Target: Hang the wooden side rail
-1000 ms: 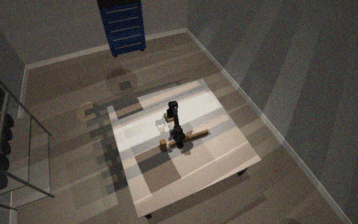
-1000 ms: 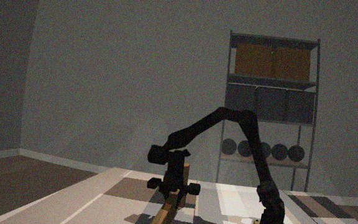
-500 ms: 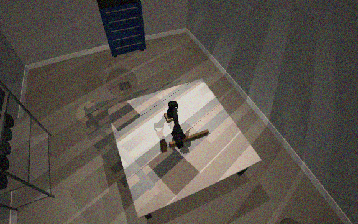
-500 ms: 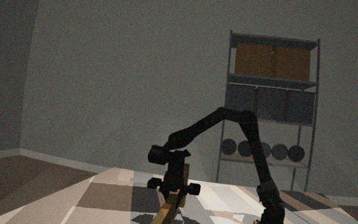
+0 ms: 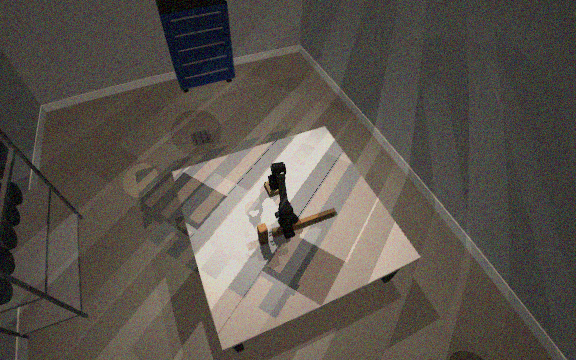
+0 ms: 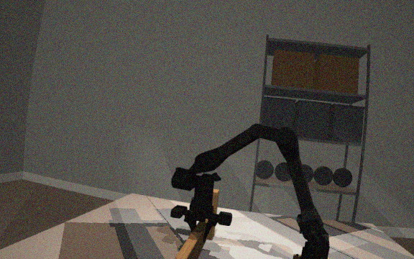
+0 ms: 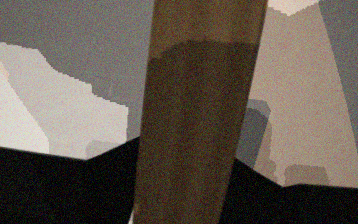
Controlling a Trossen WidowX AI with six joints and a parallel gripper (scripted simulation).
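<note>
My gripper tip is now 140 mm to the left of the headboard post, 40 mm below it and 20 mm past it.
</note>
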